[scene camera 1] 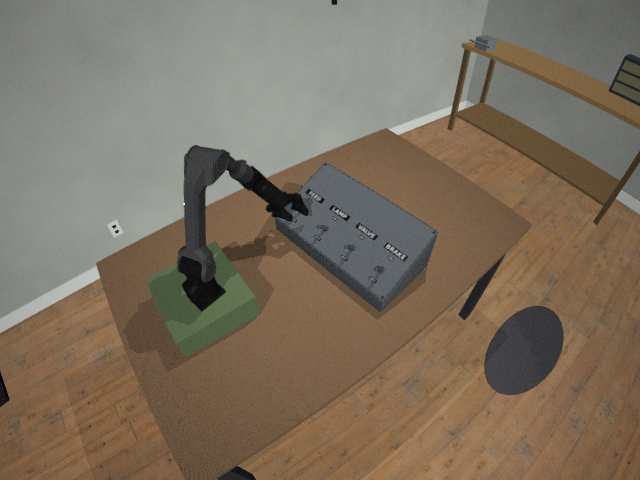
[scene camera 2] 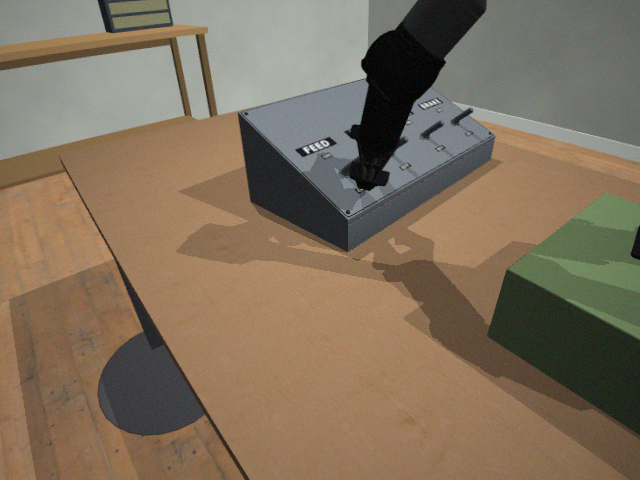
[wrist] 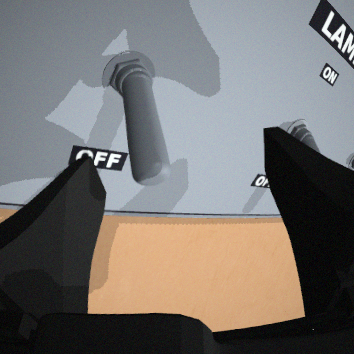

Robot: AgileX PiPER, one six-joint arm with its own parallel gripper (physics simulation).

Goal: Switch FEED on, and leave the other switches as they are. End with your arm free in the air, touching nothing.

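The grey sloping panel [scene camera 1: 361, 196] [scene camera 2: 294, 116] [wrist: 250, 50] carries FEED, LAMP, VALVE and BRAKE switches. The FEED lever [scene camera 2: 345, 171] [wrist: 145, 130] leans towards its OFF label [wrist: 100, 158]; my gripper hides it in scene view 1 and partly in scene view 2. My gripper [scene camera 1: 299, 215] [scene camera 2: 372, 173] [wrist: 178, 161] is open near the panel's low edge. In the wrist view the FEED lever shows between the fingers' lines, nearer the left finger, with no visible contact. The LAMP lever [scene camera 1: 322, 228], VALVE lever [scene camera 1: 349, 249] and BRAKE lever [scene camera 1: 378, 269] stand at similar angles.
The panel stands on the brown table [scene camera 1: 294, 361] [scene camera 2: 310, 361]. My arm's base is on a green block [scene camera 1: 217, 330] [scene camera 2: 558, 304]. The LAMP lever [wrist: 306, 136] is close beside the right finger in the wrist view. A wooden bench [scene camera 1: 558, 69] [scene camera 2: 144, 36] stands beyond the table.
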